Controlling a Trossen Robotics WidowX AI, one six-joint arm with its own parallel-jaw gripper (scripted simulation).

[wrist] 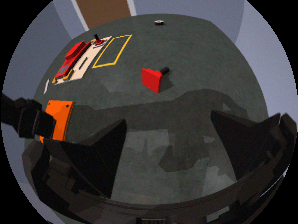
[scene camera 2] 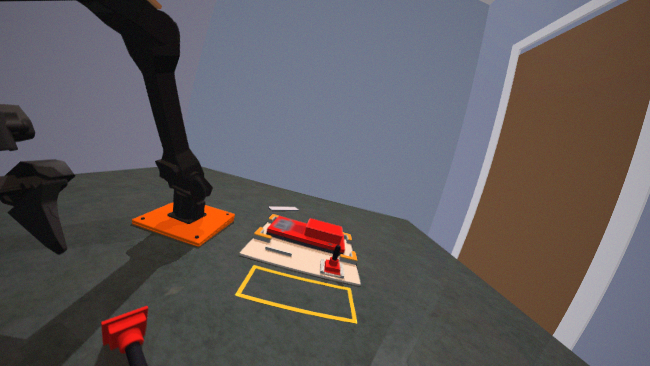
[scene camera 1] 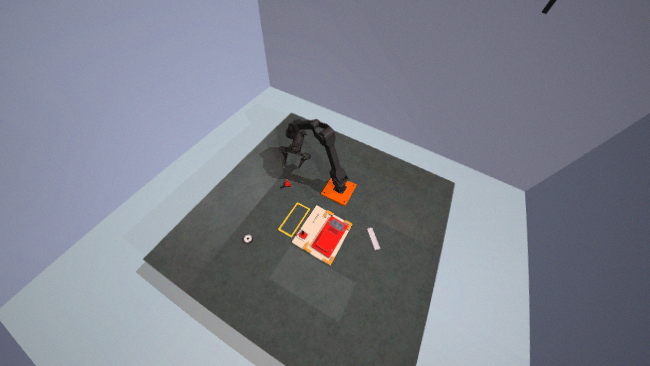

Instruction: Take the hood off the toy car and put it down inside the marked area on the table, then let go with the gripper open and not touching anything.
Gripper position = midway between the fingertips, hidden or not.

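Observation:
There's a toy car (scene camera 2: 283, 229) here, and as for the gripper (wrist: 170, 118), it's open and holding nothing.

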